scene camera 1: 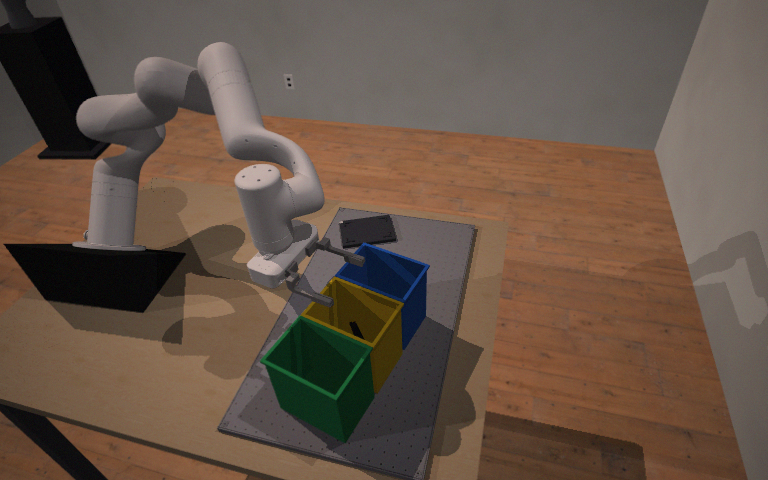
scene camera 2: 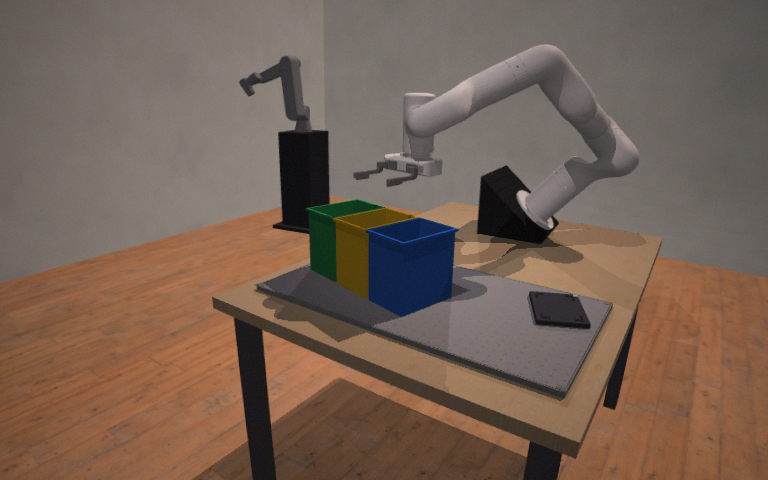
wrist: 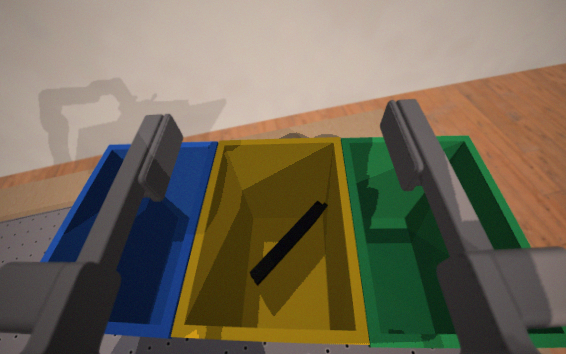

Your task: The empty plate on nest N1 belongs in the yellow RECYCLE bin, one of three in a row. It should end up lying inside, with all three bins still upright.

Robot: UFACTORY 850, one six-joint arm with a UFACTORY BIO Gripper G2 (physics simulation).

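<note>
The black plate (scene camera 1: pixel 356 330) (wrist: pixel 289 243) is inside the yellow bin (scene camera 1: pixel 387 357) (scene camera 2: pixel 352 254) (wrist: pixel 270 336). It shows edge-on as a dark bar, slanting across the bin in the wrist view; whether it rests or still moves cannot be told. The bin's wall hides it in scene camera 2. My gripper (scene camera 1: pixel 340 281) (scene camera 2: pixel 377 178) (wrist: pixel 282 150) is open and empty above the yellow bin, its fingers spread wide. The green bin (scene camera 1: pixel 311 404) (scene camera 2: pixel 322 243) (wrist: pixel 395 300) and blue bin (scene camera 1: pixel 416 305) (scene camera 2: pixel 410 277) (wrist: pixel 197 210) stand upright on either side of the upright yellow bin.
The black nest (scene camera 1: pixel 368 230) (scene camera 2: pixel 559 309) lies without a plate on the grey perforated board (scene camera 1: pixel 447 237) (scene camera 2: pixel 498 339), beyond the blue bin. A black wedge (scene camera 1: pixel 90 277) (scene camera 2: pixel 498 209) carries the arm's base. A second arm stands on a black pedestal (scene camera 1: pixel 50 84) (scene camera 2: pixel 304 175) away from the table.
</note>
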